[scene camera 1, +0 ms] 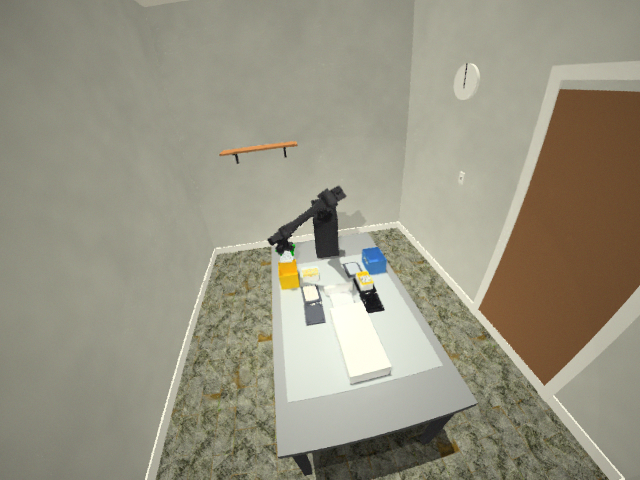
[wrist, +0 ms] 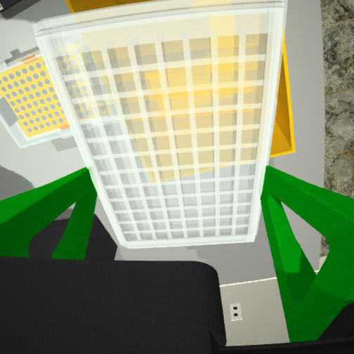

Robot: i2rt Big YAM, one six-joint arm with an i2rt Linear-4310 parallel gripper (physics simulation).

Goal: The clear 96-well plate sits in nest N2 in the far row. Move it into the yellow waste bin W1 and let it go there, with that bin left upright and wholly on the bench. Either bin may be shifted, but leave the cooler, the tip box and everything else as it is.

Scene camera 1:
long white box: 364, 358
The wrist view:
my gripper: 178, 176
clear 96-well plate: 173, 115
